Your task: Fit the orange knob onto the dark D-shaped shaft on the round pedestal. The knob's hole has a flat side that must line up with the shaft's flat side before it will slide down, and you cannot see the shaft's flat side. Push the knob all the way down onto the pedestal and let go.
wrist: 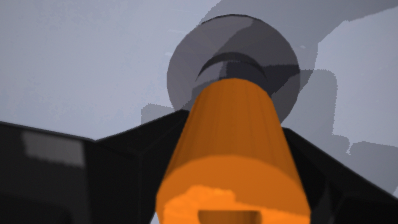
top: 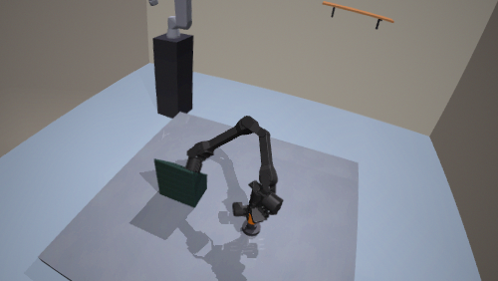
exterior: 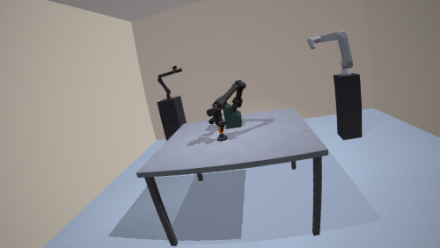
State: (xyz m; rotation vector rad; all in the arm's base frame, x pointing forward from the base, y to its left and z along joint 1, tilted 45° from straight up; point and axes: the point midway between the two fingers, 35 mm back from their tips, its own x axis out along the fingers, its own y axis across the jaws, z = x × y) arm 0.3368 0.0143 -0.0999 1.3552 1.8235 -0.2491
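Now: the orange knob 2 cm above my gripper tip. Also, from my gripper tip: pedestal: 4 cm below.
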